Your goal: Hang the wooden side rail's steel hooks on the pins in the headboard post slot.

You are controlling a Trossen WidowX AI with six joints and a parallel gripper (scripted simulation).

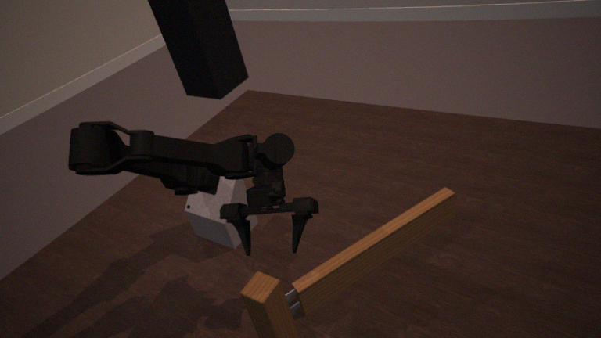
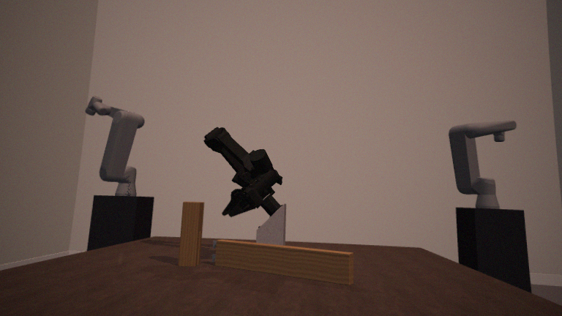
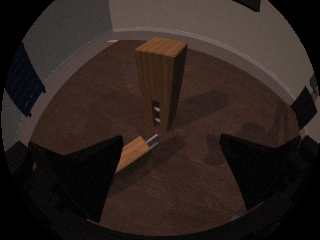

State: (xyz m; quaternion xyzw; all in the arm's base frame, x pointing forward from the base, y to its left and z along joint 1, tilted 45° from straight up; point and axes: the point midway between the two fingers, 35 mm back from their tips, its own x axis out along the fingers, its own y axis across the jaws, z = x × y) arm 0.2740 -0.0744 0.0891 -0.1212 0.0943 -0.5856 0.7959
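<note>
Now: gripper tip 5 cm short of the headboard post, 9 cm to the left of it and 6 cm above it.
</note>
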